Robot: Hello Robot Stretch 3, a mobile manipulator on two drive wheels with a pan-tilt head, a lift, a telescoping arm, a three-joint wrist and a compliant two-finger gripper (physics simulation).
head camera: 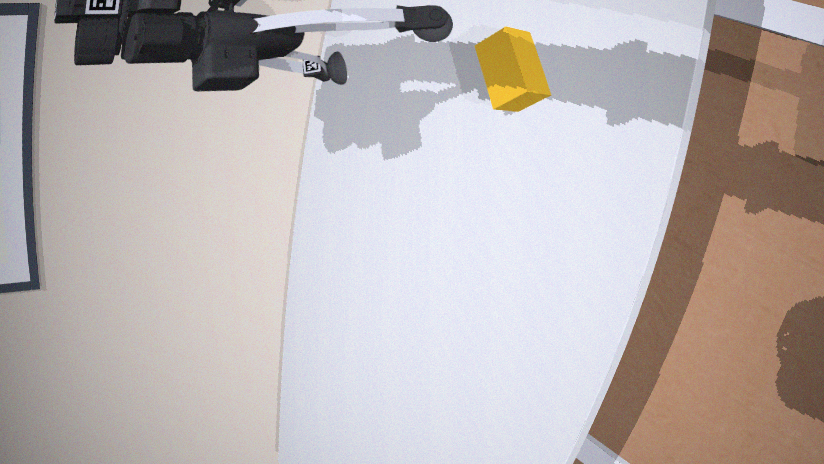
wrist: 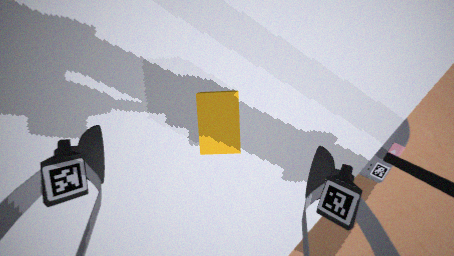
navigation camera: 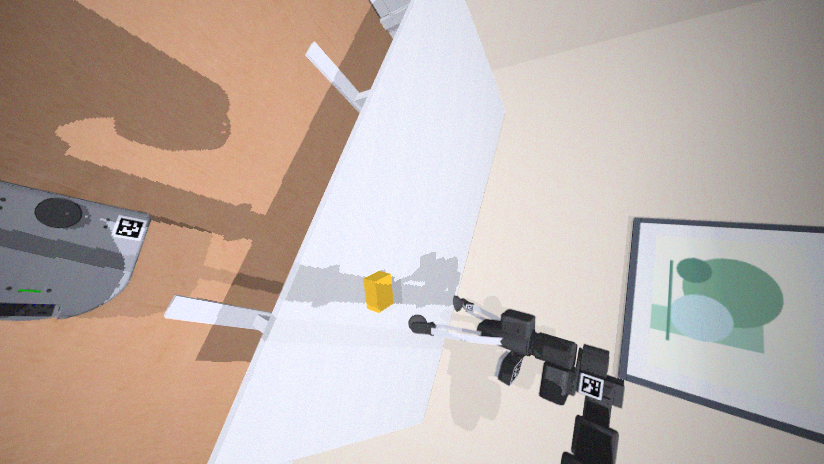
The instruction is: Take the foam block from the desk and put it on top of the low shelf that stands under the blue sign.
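Where they show: gripper, fingertip midpoint: (head camera: 394,48) (navigation camera: 432,310); robot's base, link origin: (navigation camera: 60,211).
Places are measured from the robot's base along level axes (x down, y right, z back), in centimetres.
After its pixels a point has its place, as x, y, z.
Observation:
The yellow foam block (head camera: 510,69) {-76.5, 55.0, 1.6} (navigation camera: 378,292) {-76.5, 54.2, 1.7} (wrist: 219,122) stands on the white desk (head camera: 461,259) {-72.0, 65.2, -24.8} (navigation camera: 415,172) {-72.0, 63.6, -36.1} (wrist: 175,210), partly in the arm's shadow. My gripper (head camera: 384,45) {-92.1, 56.6, 2.3} (navigation camera: 439,313) {-92.1, 56.6, 2.3} (wrist: 210,155) {-92.1, 56.6, 2.3} is open, with its fingers wide apart and nothing between them. It hangs above the wall side of the desk, apart from the block. In the wrist view the block shows beyond the fingertips, between the two fingers and slightly above them in the picture. The low shelf and the blue sign do not show in these views.
A wall (head camera: 161,230) {-100.7, 120.2, -31.8} (navigation camera: 553,144) {-97.4, 128.5, -78.0} with a framed picture (navigation camera: 715,305) {-150.3, 114.7, -14.6} runs along the desk's far side. My base (navigation camera: 63,253) {-16.0, 3.0, 9.3} (wrist: 376,170) stands on the brown floor (head camera: 749,276) {0.0, 44.1, -31.9} (navigation camera: 190,184) {0.0, 26.3, -18.5} on the other side. A pale, panelled object (navigation camera: 393,12) {-10.9, 85.3, -148.3} shows past the desk's end.

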